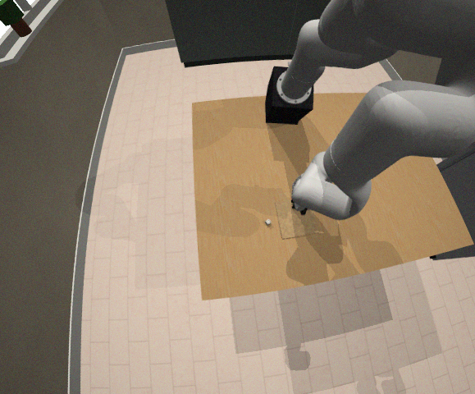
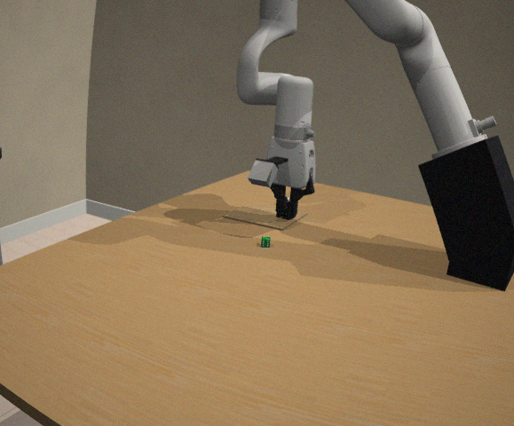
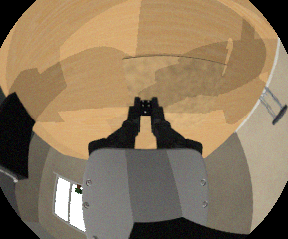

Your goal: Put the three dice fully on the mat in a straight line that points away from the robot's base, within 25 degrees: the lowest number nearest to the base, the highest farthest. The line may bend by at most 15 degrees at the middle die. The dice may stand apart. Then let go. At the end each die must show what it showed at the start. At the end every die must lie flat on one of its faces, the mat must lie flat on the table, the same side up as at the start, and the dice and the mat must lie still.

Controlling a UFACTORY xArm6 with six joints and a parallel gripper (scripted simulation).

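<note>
Now: the black die 10 mm below my hand. From my hand the other things lie so: white die 110 mm to the right, 60 mm ahead, 20 mm below; then thin tan mat 50 mm ahead, 30 mm below; then green die 160 mm to the left, 40 mm behind, 20 mm below.
</note>
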